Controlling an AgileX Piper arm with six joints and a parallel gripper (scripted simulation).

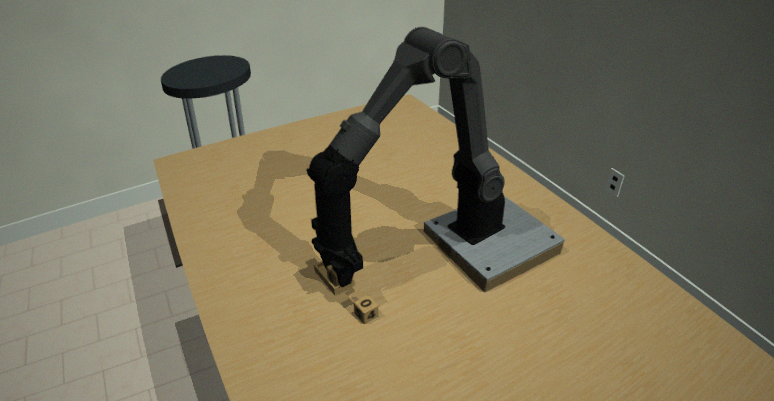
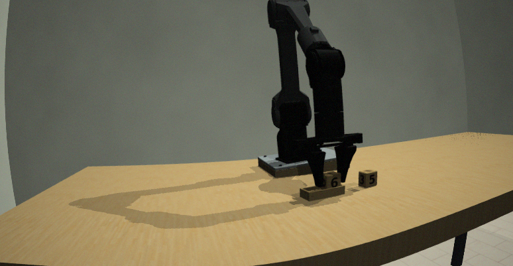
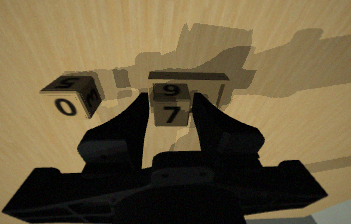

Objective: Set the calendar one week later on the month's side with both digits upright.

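Right now my hand is 2 cm to the left of the small wooden tray and 2 cm above it.
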